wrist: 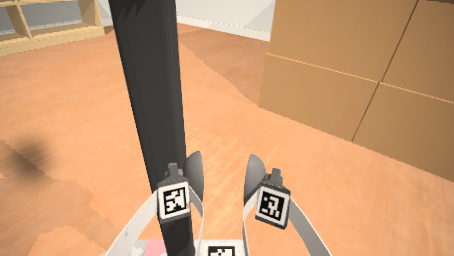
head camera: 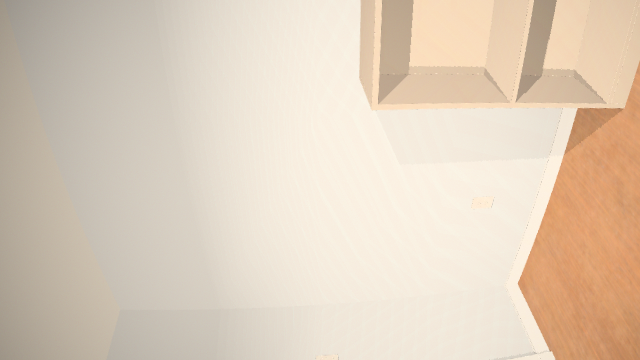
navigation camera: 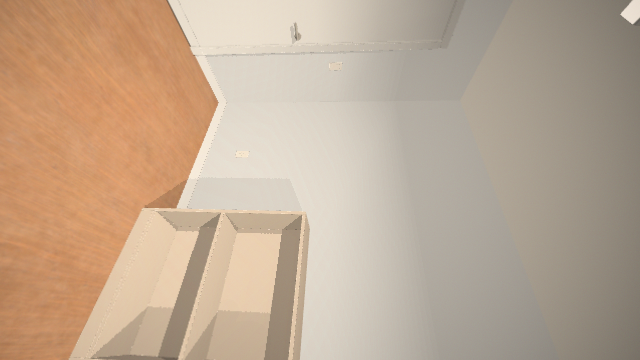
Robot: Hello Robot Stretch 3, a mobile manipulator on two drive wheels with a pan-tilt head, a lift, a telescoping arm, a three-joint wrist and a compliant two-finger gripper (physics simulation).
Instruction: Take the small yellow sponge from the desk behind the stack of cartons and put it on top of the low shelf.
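Frame: origin at the robot's base, x ahead, y left, z up, level; metres.
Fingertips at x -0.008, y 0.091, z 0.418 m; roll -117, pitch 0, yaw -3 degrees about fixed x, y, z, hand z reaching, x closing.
Observation:
A point is followed by its place in that frame.
No yellow sponge and no desk are in any view. In the wrist view my gripper [wrist: 224, 170] {y 0.091, x -0.008, z 0.418 m} is open and empty, its two fingertip pads apart above the wooden floor. The stack of cartons [wrist: 363, 74] stands to the right of the gripper, brown with seams between the boxes. A low open shelf [wrist: 46, 24] sits at the far left on the floor. A light wood shelf unit with two open compartments shows in the head view [head camera: 492, 53] {y -1.591, x -0.514, z 0.548 m} and in the navigation view [navigation camera: 200, 283] {y -1.237, x -0.624, z 0.531 m}, standing against a white wall.
My dark mast [wrist: 152, 91] crosses the wrist view left of the gripper. The head and navigation views are rotated. They show a white wall corner, wall outlets [head camera: 482, 202] {y -2.169, x 0.070, z 0.402 m} [navigation camera: 241, 153] {y -2.177, x 0.076, z 0.393 m}, a door with a handle [navigation camera: 296, 33] {y -1.995, x 0.990, z 0.923 m}, a white baseboard and wooden floor [navigation camera: 138, 116] {y -1.521, x 0.297, z 0.001 m}.

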